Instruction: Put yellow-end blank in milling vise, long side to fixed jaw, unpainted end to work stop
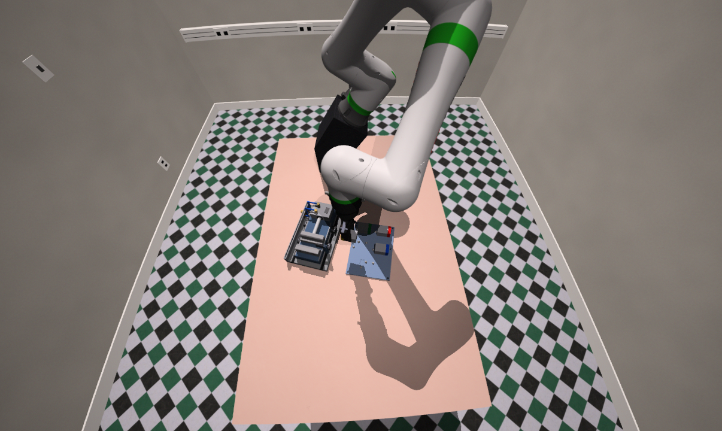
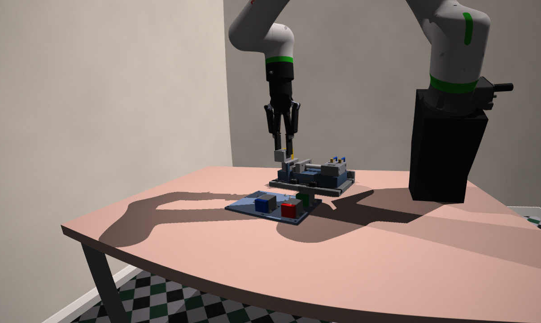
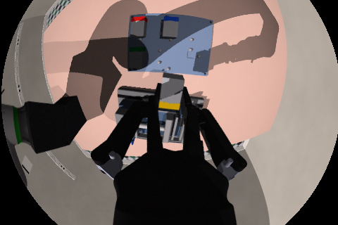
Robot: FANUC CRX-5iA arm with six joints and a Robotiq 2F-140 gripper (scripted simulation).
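My hand is 3 cm short of the fixed jaw, 18 cm to the left of it and 11 cm above it. Round my hand: green-ended blank: 9 cm behind, 7 cm to the left, 16 cm below; plate: 1 cm ahead, 10 cm to the left, 18 cm below; yellow-ended blank: 3 cm below.
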